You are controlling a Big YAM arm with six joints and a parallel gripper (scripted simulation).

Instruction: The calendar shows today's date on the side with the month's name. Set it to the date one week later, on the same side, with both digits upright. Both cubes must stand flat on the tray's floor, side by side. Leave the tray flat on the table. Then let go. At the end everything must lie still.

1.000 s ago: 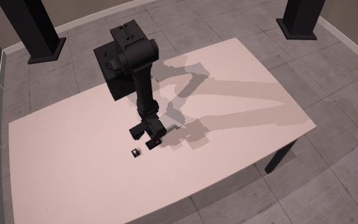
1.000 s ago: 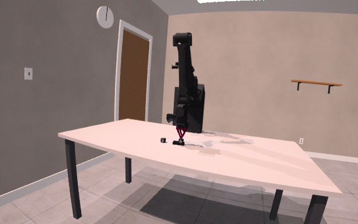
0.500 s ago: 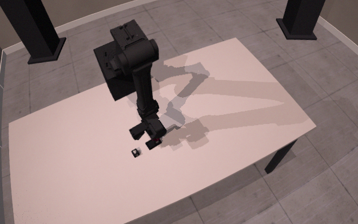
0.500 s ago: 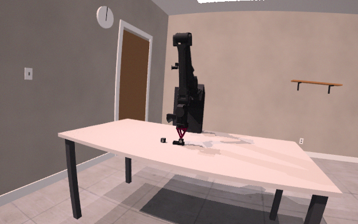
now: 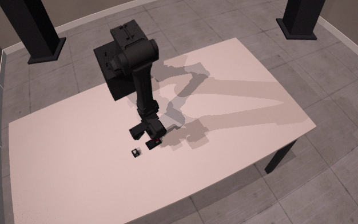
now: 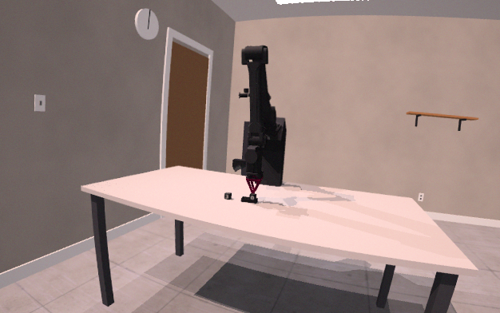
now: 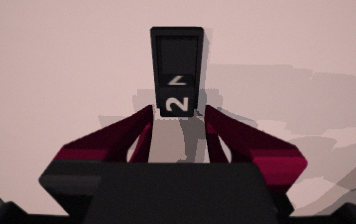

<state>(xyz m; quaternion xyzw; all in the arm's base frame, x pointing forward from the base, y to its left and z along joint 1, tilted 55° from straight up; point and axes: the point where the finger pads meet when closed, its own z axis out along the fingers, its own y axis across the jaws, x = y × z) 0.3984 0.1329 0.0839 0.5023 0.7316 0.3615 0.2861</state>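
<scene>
The black tray is 50 mm below my hand, 20 mm to the right of it and 10 mm ahead of it. Round my hand: black calendar block: 110 mm to the right, 70 mm ahead, 40 mm below.
</scene>
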